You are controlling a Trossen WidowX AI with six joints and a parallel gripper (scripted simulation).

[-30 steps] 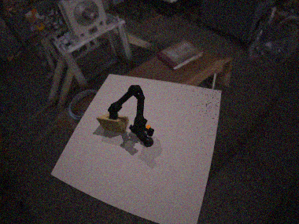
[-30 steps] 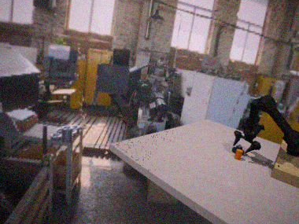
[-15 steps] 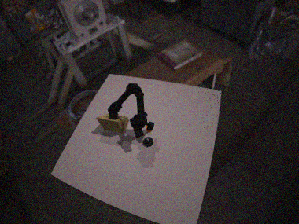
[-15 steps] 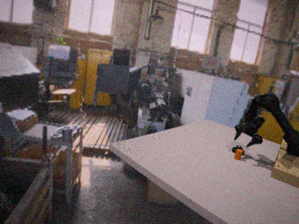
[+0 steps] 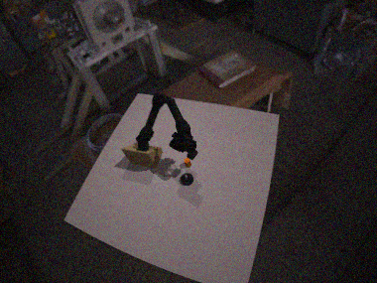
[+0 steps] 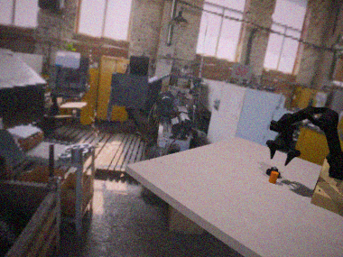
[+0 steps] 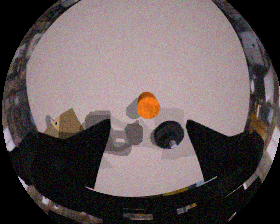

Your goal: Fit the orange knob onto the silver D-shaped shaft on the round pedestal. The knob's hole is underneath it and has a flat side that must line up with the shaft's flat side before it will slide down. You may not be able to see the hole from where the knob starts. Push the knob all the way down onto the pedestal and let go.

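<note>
My gripper tip is 1 cm to the left of the orange knob and 8 cm above it. Also, from my gripper tip: round dark pedestal 2 cm ahead, 12 cm to the right, 9 cm below.
</note>
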